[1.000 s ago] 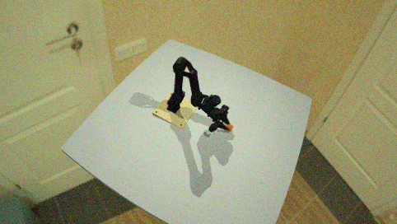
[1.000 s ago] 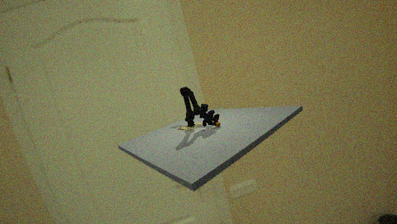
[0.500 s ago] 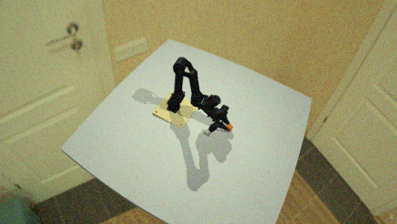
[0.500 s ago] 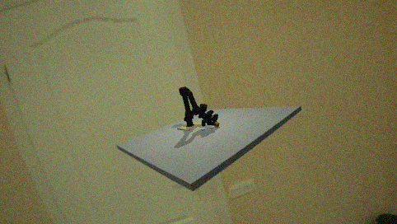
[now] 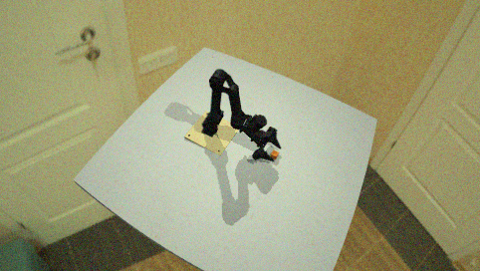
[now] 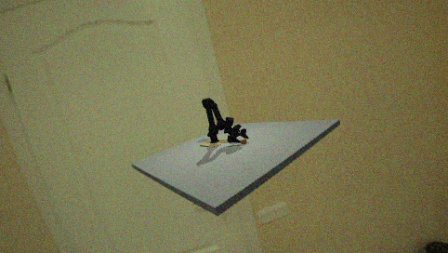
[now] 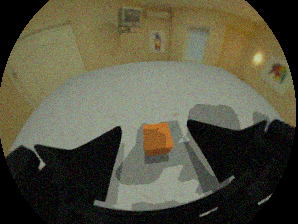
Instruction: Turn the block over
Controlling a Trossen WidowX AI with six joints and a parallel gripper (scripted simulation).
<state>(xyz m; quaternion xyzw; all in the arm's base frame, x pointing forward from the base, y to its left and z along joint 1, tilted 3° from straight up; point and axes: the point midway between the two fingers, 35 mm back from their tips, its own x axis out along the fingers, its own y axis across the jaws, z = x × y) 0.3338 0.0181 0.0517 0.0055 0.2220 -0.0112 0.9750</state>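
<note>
Right now my gripper tip is 10 mm past the orange block and 20 mm above it.
</note>
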